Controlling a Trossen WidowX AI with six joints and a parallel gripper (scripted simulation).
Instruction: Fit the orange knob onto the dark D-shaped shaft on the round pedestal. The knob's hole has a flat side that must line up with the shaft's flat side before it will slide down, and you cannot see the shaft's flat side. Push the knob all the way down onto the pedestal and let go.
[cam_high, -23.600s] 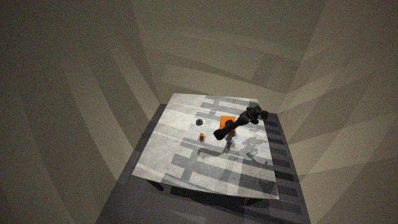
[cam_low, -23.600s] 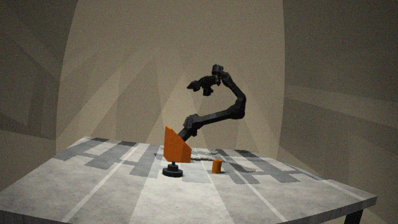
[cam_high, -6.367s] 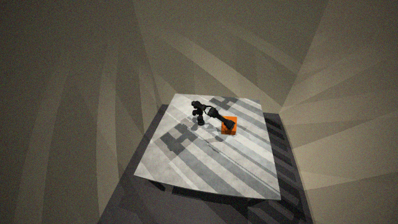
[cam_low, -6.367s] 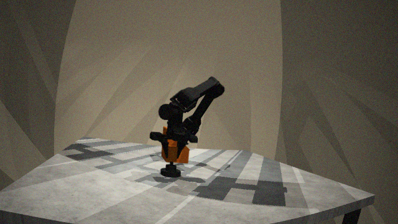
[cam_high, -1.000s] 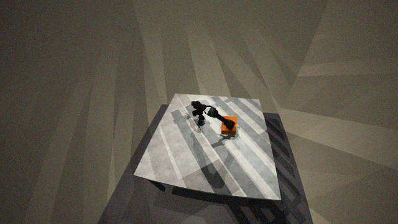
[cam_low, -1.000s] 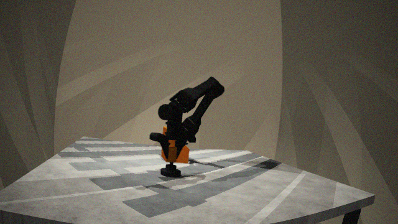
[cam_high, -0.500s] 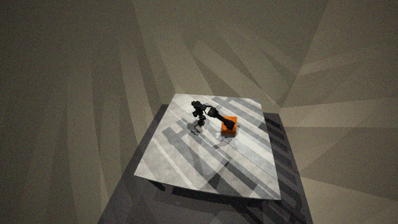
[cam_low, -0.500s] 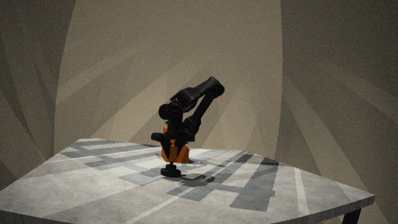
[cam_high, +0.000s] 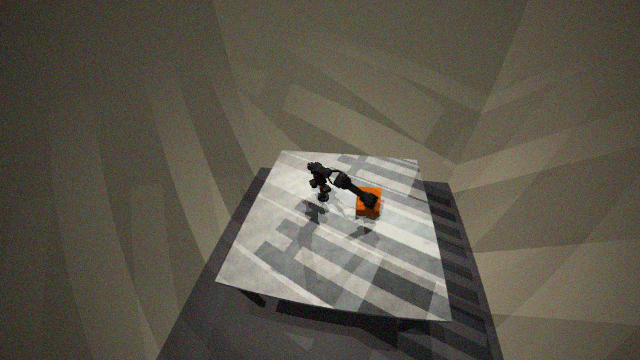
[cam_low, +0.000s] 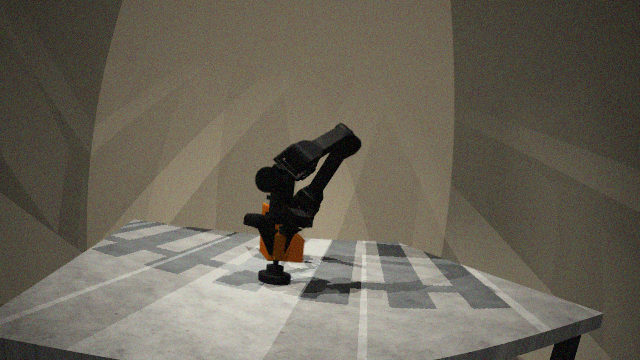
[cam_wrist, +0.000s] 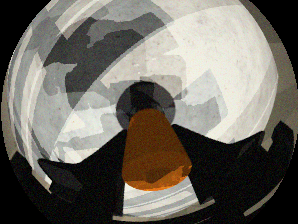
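The orange knob lies 2 cm above my gripper tip. Round my gripper tip: dark round pedestal: 4 cm below.
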